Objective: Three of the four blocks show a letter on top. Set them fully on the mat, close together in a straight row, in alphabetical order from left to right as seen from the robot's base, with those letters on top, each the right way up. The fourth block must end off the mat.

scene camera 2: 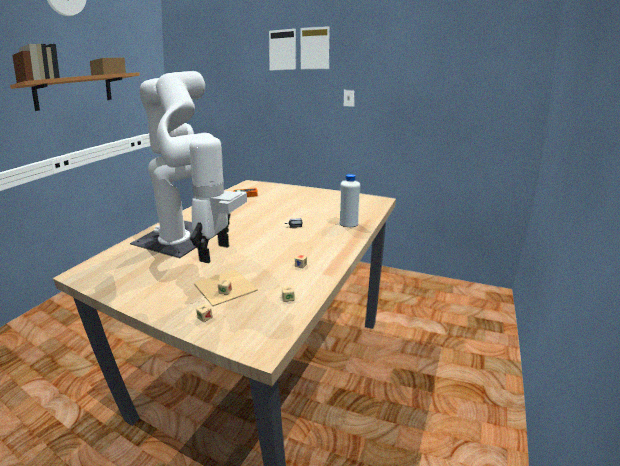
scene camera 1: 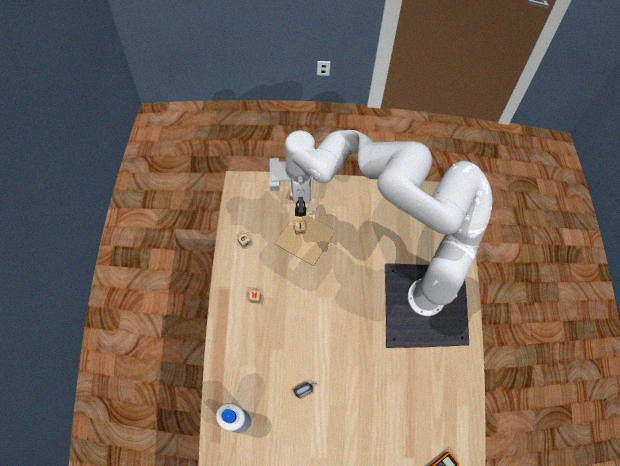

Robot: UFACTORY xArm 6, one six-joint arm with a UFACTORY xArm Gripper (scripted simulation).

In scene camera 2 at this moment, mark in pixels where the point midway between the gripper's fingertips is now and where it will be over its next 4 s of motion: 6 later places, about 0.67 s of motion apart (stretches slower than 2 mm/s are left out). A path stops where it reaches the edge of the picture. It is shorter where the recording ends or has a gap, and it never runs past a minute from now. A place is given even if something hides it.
My gripper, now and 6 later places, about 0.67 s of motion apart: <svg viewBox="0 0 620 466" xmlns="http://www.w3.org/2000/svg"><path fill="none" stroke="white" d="M214 254L193 251L182 259L167 274L203 255L219 245L221 262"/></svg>
